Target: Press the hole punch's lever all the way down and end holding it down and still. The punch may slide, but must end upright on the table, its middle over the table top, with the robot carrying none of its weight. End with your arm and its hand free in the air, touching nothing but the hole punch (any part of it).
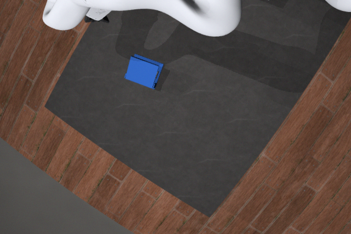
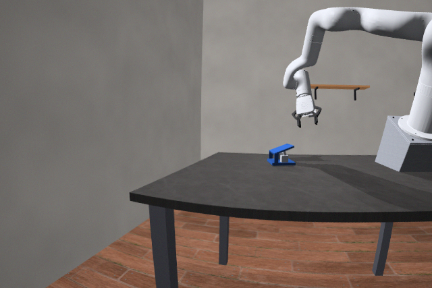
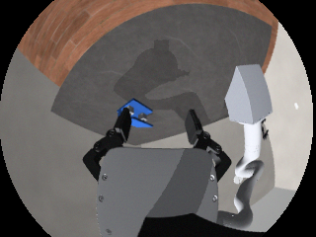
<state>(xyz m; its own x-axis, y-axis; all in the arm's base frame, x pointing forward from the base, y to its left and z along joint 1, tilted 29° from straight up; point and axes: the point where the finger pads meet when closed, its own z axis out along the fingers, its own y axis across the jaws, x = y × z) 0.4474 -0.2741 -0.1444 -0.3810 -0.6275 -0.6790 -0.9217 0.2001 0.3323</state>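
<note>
Right now the blue hole punch is 18 cm to the left of my hand, 14 cm below it and 14 cm ahead of it.
</note>
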